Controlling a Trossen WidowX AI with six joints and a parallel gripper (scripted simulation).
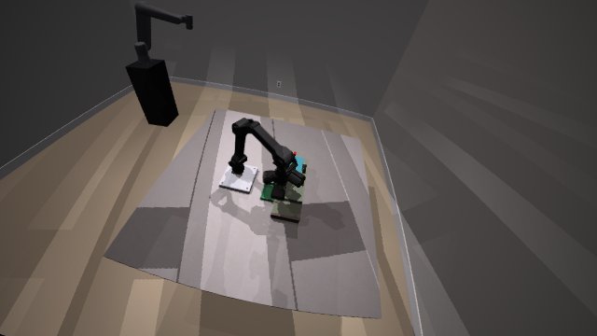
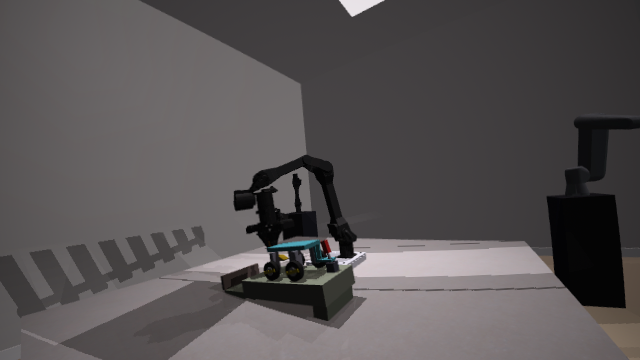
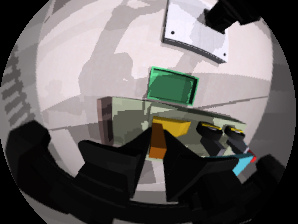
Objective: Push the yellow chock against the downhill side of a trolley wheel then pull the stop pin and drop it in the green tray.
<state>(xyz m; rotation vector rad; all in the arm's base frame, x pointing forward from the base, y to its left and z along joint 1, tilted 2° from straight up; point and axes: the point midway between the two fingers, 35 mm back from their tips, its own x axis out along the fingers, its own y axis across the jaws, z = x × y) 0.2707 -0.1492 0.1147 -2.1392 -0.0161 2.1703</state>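
The red-headed stop pin lies 250 mm to the left of my gripper tip, 50 mm ahead of it and 20 mm above it. The rest, counted from my gripper tip: dark stop bar: 110 mm to the right, 80 mm below, 50 mm ahead; then yellow chock: 20 mm to the left, 10 mm below; then trolley: 150 mm to the left, 70 mm ahead.
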